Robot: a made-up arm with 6 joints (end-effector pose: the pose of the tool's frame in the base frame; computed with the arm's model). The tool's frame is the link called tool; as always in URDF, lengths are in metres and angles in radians.
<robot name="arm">
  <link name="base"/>
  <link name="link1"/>
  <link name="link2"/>
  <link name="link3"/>
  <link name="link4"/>
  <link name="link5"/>
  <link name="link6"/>
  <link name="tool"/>
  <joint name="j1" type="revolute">
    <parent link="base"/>
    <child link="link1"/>
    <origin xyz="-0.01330 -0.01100 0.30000" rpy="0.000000 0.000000 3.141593"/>
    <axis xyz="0 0 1"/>
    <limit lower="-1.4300" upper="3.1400"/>
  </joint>
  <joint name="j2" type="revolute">
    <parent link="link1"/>
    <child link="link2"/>
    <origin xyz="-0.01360 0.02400 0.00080" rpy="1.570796 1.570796 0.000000"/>
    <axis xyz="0 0 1"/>
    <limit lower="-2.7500" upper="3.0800"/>
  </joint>
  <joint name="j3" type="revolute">
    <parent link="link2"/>
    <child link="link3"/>
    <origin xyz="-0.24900 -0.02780 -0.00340" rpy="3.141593 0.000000 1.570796"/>
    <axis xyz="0 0 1"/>
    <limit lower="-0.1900" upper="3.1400"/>
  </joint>
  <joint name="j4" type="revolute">
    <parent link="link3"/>
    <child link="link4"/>
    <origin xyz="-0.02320 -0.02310 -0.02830" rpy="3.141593 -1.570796 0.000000"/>
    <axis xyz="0 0 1"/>
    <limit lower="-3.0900" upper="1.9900"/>
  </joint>
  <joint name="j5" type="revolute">
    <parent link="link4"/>
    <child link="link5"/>
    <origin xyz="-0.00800 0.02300 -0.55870" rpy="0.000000 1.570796 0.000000"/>
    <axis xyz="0 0 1"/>
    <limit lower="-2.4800" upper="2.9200"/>
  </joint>
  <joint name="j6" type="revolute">
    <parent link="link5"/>
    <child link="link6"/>
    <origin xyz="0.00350 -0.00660 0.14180" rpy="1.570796 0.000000 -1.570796"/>
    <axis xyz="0 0 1"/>
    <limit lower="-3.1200" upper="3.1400"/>
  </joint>
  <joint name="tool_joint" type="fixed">
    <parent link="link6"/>
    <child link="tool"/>
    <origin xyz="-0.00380 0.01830 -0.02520" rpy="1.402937 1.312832 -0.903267"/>
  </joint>
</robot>
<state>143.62 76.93 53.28 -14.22 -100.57 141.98</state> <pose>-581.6 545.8 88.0 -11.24 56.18 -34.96</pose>
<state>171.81 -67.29 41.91 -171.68 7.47 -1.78</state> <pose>347.1 -212.5 1006.7 -81.36 -64.99 19.95</pose>
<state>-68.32 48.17 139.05 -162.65 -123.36 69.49</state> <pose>191.8 -165.5 1022.3 -122.18 48.08 87.36</pose>
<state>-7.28 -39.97 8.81 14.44 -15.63 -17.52</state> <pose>190.5 -183.1 1011.0 -48.49 -24.91 1.88</pose>
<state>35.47 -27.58 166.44 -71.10 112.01 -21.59</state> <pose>-497.6 -477.4 494.4 -95.46 26.32 -27.00</pose>
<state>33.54 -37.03 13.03 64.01 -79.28 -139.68</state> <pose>145.8 21.3 1033.3 56.30 -5.81 -23.46</pose>
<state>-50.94 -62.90 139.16 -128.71 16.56 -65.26</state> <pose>-454.0 664.4 297.2 -26.70 16.02 156.56</pose>
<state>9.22 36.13 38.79 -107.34 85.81 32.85</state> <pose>743.5 106.8 379.6 16.73 10.87 -61.74</pose>
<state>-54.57 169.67 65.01 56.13 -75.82 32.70</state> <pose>-70.5 -75.1 -561.3 87.29 -8.92 177.67</pose>
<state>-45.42 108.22 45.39 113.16 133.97 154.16</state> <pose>469.1 -375.4 -253.7 137.13 -38.23 71.11</pose>
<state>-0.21 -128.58 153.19 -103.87 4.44 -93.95</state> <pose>-193.6 23.1 -454.6 101.74 65.96 -50.00</pose>
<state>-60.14 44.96 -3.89 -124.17 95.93 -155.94</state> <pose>267.2 -452.5 -60.8 139.69 9.61 165.91</pose>
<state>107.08 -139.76 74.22 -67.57 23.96 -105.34</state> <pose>260.1 -695.3 -138.1 -24.47 45.14 -25.00</pose>
